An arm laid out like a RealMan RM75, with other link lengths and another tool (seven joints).
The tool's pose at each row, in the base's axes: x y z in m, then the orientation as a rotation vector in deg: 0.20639, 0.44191, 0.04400, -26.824, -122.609, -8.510; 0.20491, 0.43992, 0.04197, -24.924, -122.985, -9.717; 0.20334, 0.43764, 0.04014, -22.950, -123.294, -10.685; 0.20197, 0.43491, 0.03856, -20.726, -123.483, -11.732; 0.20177, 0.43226, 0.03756, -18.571, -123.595, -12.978; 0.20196, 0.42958, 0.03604, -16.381, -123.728, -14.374
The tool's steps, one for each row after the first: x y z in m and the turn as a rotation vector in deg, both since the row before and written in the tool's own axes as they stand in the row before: -0.00144, -0.00226, 0.00176, -0.137, 0.101, -1.843; -0.00123, -0.00262, 0.00162, 0.062, 0.131, -1.794; -0.00115, -0.00301, 0.00120, 0.104, 0.271, -1.979; -0.00119, -0.00258, -0.00001, -0.068, 0.317, -1.996; -0.00175, -0.00254, -0.00004, -0.168, 0.276, -2.085
